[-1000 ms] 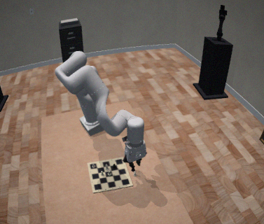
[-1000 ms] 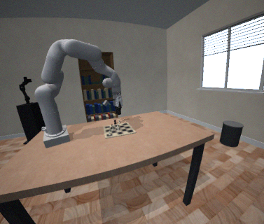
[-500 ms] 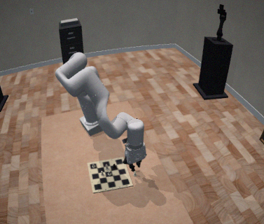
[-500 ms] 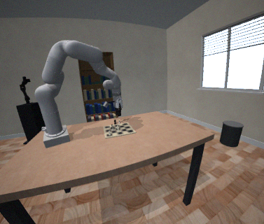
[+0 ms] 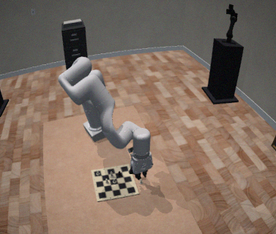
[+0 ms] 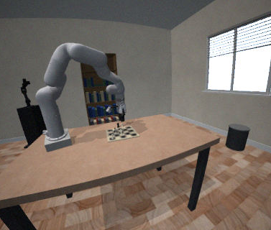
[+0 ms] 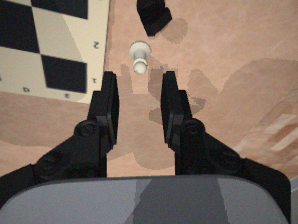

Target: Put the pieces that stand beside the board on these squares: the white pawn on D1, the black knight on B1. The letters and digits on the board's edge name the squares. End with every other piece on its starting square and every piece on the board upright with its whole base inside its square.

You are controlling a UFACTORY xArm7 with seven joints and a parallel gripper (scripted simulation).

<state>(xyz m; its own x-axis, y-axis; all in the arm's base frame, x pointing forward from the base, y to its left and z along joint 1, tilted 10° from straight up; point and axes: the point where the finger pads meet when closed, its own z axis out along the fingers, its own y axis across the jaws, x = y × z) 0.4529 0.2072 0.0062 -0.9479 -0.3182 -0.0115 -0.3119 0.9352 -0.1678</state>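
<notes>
My gripper is now 6 cm above the black knight and 4 cm past it. Also, from my hand: chessboard 14 cm to the right, 7 cm below, 2 cm behind.
</notes>
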